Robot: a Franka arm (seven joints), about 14 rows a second.
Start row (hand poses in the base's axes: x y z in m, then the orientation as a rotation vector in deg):
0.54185 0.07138 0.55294 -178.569 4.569 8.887
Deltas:
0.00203 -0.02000 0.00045 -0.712 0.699 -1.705
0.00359 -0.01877 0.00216 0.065 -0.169 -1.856
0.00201 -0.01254 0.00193 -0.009 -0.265 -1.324
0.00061 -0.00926 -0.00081 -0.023 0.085 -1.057
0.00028 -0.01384 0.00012 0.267 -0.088 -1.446
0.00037 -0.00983 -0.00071 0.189 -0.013 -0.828
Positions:
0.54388 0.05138 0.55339 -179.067 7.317 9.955
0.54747 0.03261 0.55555 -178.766 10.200 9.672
0.54948 0.02007 0.55748 -178.582 12.258 9.241
0.55009 0.01081 0.55667 -178.429 13.905 9.358
0.55037 -0.00303 0.55679 -177.901 16.102 9.219
0.55074 -0.01286 0.55608 -177.551 17.349 9.201

